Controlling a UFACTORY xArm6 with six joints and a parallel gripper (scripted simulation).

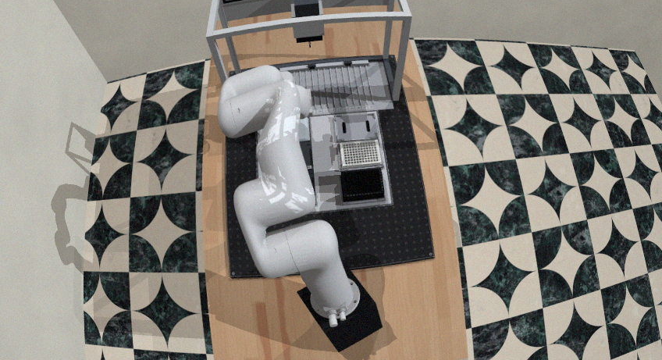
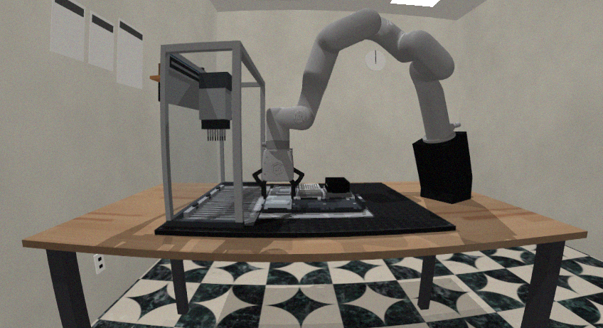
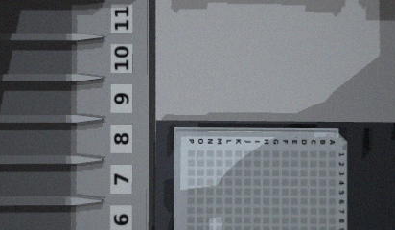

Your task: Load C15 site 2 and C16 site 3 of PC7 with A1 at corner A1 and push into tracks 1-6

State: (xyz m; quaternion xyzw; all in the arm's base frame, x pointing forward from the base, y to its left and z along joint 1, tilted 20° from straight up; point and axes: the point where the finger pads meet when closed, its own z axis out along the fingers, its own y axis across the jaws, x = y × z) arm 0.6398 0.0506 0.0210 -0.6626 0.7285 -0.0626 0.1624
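Now: hand 130 mm past the 96-well plate C15, 210 mm to the left of it and 20 mm above it. The rest, counted from my hand: grey apron: 120 mm behind, 80 mm to the right, 40 mm below; plate carrier PC7: 110 mm behind, 10 mm to the left, 20 mm below; nest S3: 20 mm behind, 220 mm to the right, 30 mm below.
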